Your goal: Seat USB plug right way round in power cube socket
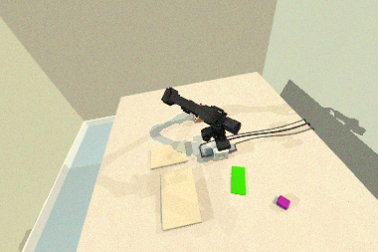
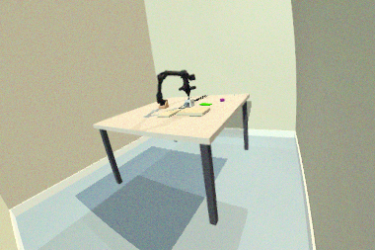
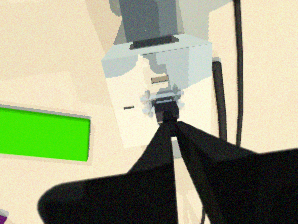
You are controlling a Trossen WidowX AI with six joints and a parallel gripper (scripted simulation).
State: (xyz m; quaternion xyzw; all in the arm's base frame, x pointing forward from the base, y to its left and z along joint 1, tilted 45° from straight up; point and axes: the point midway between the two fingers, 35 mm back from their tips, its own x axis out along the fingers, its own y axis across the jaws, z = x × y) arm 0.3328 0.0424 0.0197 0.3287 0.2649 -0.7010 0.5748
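The dark USB plug is 2 cm below my gripper tip. From my gripper tip the other things lie so: green flat block (17 cm ahead, 10 cm below, 2 cm to the left); then USB socket (4 cm below); then magenta block (33 cm ahead, 15 cm to the left, 10 cm below).
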